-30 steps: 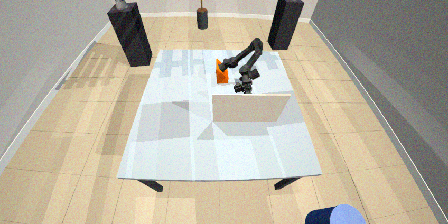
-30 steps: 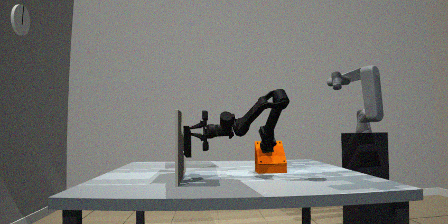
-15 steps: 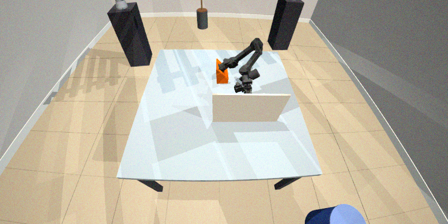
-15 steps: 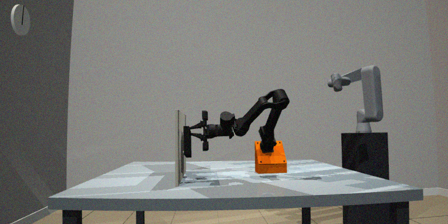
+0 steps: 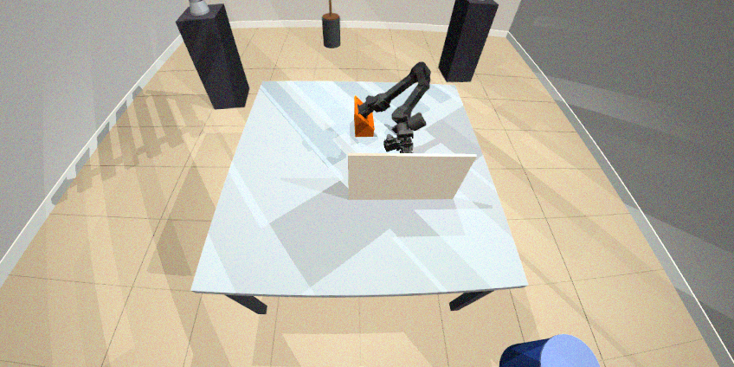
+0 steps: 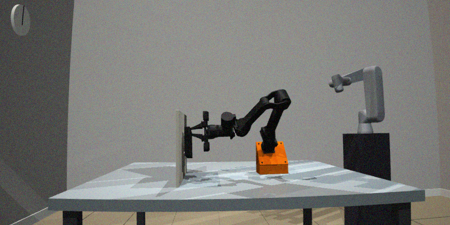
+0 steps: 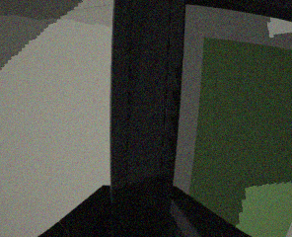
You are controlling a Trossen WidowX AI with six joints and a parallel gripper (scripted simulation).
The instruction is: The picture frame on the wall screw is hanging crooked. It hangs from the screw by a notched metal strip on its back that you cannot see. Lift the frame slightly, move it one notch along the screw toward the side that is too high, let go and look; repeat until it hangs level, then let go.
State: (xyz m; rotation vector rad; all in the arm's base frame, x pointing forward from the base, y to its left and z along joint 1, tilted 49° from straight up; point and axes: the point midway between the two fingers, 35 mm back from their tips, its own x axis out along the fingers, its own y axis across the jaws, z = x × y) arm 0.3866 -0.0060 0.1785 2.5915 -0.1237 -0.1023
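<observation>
The picture frame is 5 cm below my gripper tip, 1 cm to the left of it and 1 cm ahead of it. From my gripper tip the other things lie so: wall panel 7 cm below, 2 cm ahead.
</observation>
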